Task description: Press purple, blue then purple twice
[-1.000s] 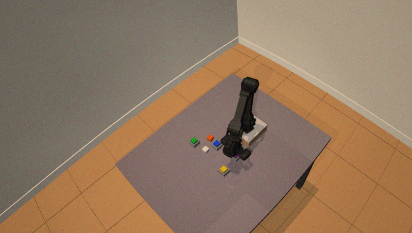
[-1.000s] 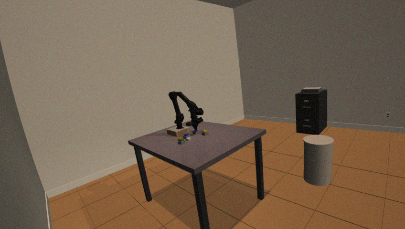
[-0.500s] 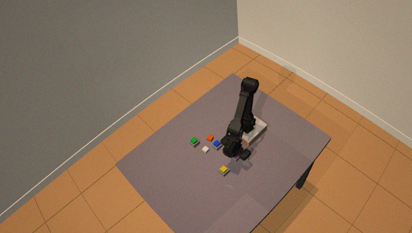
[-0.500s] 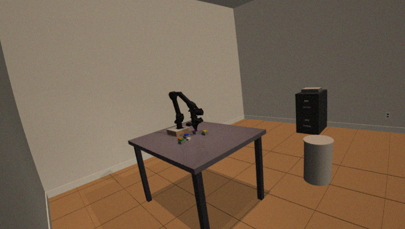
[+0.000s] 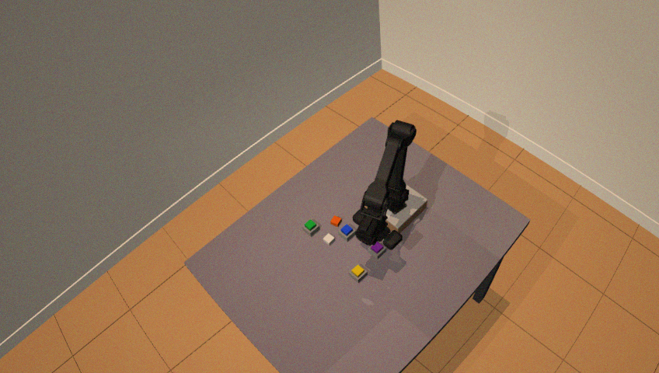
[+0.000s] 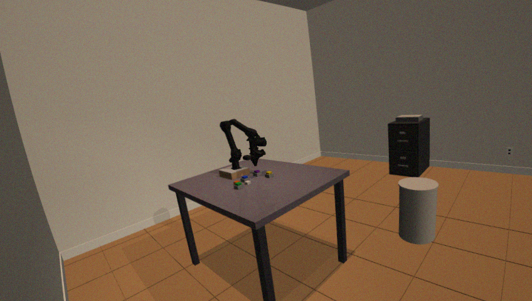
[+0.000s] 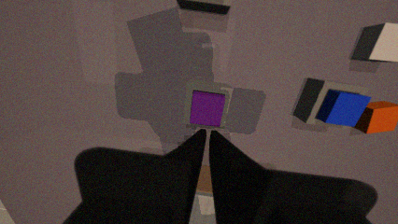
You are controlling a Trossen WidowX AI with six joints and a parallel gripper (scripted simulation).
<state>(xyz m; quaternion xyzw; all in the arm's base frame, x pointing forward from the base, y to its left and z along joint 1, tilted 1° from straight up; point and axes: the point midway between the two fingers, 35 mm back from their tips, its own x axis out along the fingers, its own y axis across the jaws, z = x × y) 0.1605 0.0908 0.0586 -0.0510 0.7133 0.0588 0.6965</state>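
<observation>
My gripper tip is now 40 mm above the purple button and 10 mm short of it. The rest, counted from my gripper tip: white block: 150 mm to the right, 120 mm ahead, 70 mm below; blue button: 130 mm to the right, 50 mm ahead, 40 mm below; yellow button: 120 mm ahead, 40 mm to the left, 40 mm below.
</observation>
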